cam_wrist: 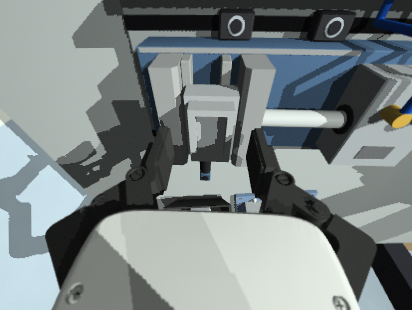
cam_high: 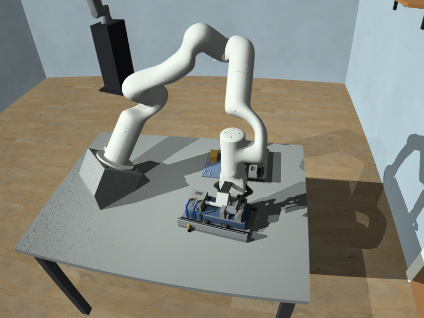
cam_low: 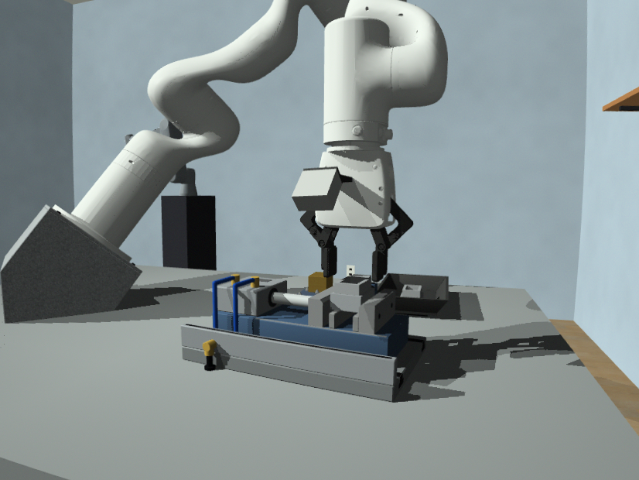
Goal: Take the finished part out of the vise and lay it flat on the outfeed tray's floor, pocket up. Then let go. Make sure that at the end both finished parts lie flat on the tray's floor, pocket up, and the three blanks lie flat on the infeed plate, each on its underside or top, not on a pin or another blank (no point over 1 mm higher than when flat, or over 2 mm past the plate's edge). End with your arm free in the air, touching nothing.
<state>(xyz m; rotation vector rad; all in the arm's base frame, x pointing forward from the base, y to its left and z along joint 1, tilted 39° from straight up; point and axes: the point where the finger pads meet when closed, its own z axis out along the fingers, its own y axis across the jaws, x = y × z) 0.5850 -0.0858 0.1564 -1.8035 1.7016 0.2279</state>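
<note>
Right now my hand is 8 cm past the screw rod, 1 cm to the left of it and 6 cm above it. The rest, counted from my hand: vise: 6 cm behind, 1 cm to the right, 9 cm below; grey block: 18 cm behind, 36 cm to the left, 11 cm below; yellow block: 26 cm behind, 33 cm to the left, 11 cm below.
</note>
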